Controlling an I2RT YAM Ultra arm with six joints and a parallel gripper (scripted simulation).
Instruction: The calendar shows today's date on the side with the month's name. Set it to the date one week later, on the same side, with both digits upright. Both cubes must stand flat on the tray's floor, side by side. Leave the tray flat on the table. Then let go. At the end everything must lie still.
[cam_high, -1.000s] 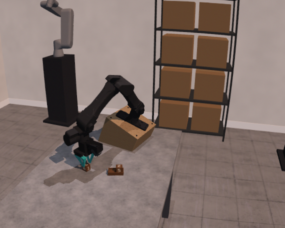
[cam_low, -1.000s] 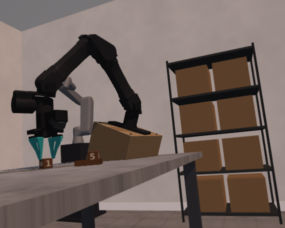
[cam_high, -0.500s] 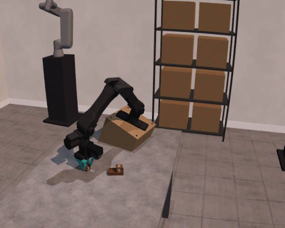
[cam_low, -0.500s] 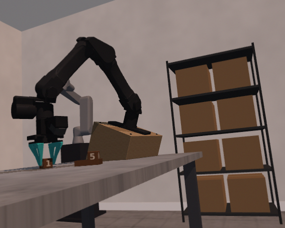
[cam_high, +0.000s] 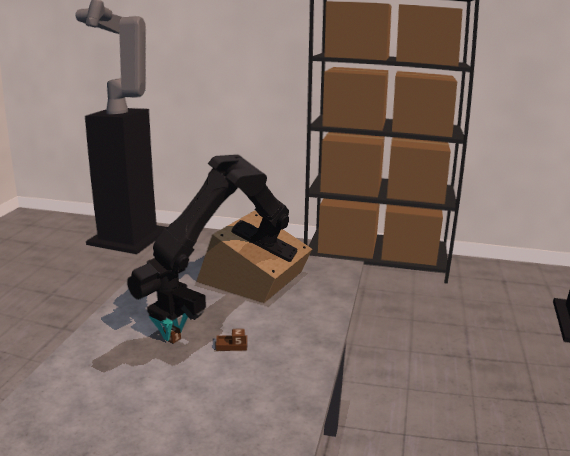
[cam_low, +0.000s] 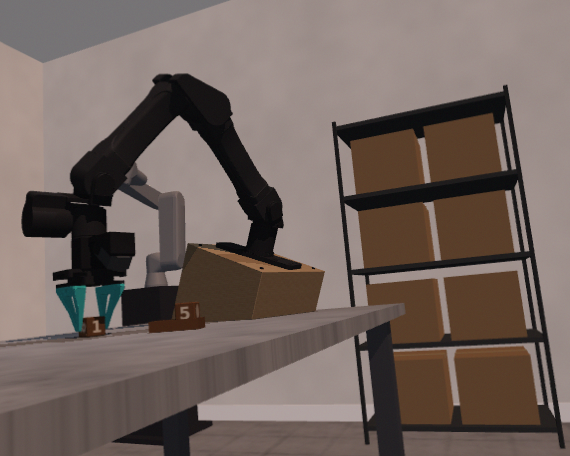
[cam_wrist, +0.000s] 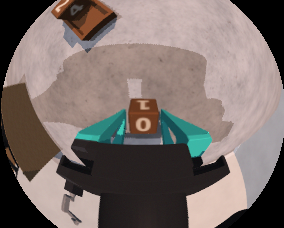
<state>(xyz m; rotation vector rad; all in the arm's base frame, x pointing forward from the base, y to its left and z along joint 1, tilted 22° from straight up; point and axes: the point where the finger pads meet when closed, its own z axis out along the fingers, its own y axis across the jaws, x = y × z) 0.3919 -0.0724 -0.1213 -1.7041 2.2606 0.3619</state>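
Now: the brown cube right at my hand. The rest, counted from my hand: brown calendar tray: 3 cm behind, 15 cm to the left, 1 cm below.
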